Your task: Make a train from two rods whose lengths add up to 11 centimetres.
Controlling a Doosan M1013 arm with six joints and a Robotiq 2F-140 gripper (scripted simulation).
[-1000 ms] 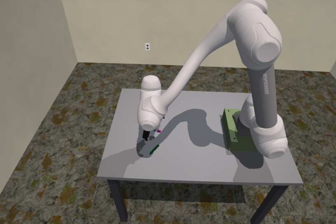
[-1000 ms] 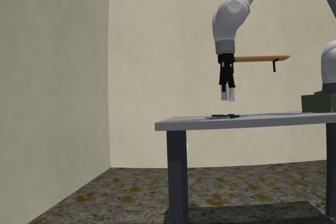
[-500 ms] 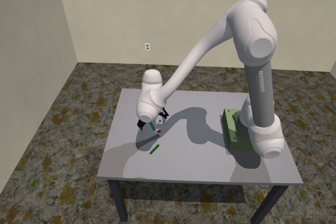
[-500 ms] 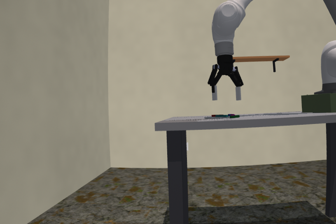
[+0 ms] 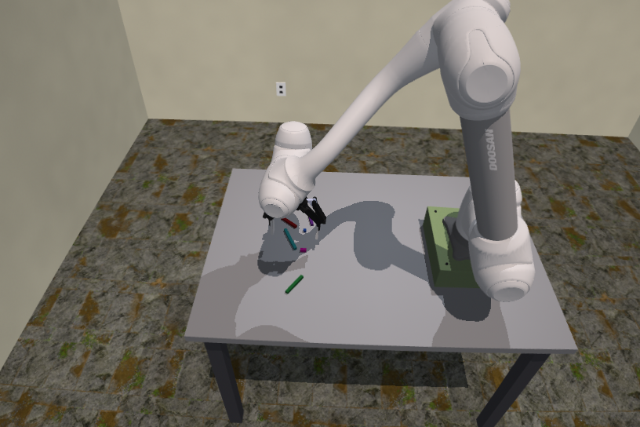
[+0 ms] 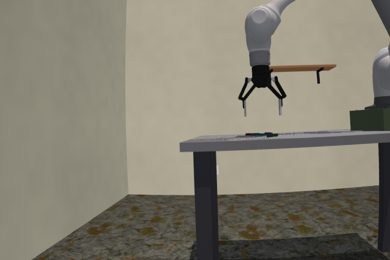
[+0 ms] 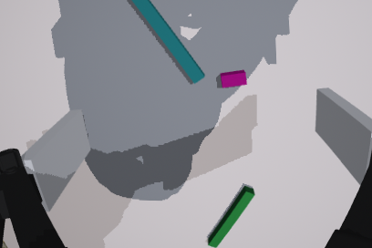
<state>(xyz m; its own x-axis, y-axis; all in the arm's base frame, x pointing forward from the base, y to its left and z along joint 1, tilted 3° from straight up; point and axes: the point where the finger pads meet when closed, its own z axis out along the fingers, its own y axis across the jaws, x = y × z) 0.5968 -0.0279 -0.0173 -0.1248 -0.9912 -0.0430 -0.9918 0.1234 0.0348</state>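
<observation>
The blue rod is 90 mm to the right of my hand, 90 mm below it and 30 mm behind it. The rest, counted from my hand: turquoise rod: 90 mm below, 50 mm to the right, 20 mm ahead; magenta rod: 90 mm below, 30 mm behind; red rod: 130 mm to the right, 90 mm below, 30 mm ahead.
</observation>
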